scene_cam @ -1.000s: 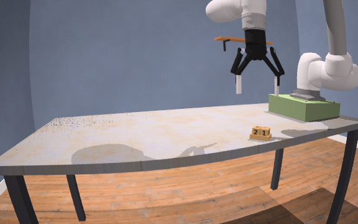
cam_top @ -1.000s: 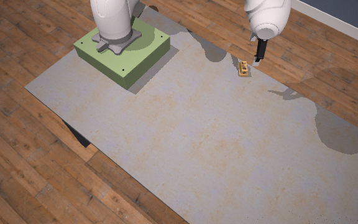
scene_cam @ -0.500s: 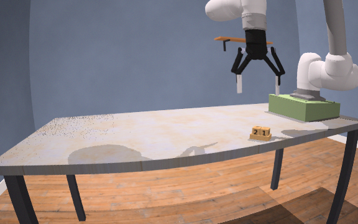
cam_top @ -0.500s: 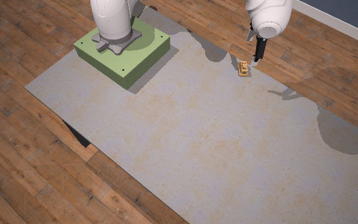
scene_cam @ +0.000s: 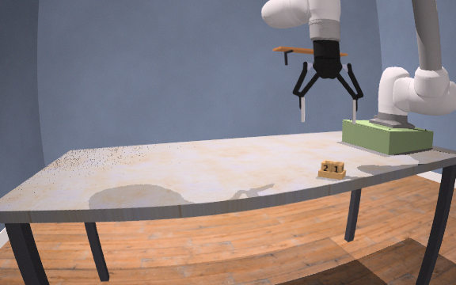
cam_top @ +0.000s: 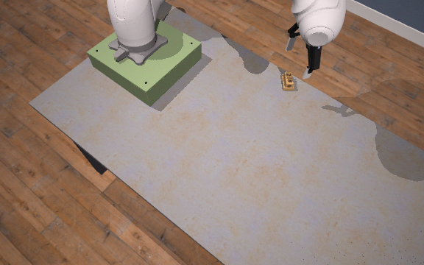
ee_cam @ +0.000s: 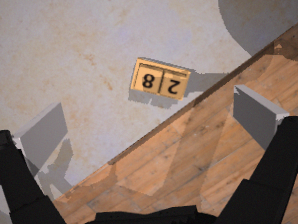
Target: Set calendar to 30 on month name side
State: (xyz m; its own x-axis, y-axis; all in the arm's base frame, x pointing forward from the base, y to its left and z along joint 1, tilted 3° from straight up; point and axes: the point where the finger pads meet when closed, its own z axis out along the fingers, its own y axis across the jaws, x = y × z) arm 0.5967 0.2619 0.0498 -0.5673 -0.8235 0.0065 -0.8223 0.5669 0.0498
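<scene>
My hand is 130 mm above the wooden cube. From my hand the other things lie so: wooden calendar tray (150 mm below, 10 mm to the left, 10 mm behind).
</scene>
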